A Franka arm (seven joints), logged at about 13 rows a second.
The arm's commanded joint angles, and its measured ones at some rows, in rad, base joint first. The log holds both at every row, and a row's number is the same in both.
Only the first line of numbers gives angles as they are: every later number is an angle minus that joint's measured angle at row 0.
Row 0, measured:
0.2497, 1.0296, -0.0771, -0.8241, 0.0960, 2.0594, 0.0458
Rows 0 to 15, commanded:
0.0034, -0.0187, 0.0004, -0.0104, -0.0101, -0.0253, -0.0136
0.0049, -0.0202, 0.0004, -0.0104, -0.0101, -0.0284, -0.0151
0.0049, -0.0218, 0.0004, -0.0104, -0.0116, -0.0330, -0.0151
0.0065, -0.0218, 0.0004, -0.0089, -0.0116, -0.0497, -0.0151
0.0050, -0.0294, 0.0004, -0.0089, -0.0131, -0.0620, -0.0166
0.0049, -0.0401, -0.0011, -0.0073, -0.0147, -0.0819, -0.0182
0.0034, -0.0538, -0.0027, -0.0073, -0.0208, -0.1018, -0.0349
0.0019, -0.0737, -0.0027, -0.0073, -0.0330, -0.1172, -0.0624
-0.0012, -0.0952, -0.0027, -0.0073, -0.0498, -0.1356, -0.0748
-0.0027, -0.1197, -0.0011, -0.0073, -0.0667, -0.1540, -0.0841
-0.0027, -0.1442, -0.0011, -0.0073, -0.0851, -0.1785, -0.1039
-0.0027, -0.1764, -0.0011, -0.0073, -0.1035, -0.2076, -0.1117
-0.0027, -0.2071, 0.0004, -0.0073, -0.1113, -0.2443, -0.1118
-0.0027, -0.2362, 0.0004, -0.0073, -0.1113, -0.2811, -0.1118
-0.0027, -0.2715, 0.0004, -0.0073, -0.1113, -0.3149, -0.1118
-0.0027, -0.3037, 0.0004, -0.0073, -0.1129, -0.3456, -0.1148
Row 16, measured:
-0.0030, -0.2196, -0.0028, 0.0181, -0.0972, -0.2879, -0.0896
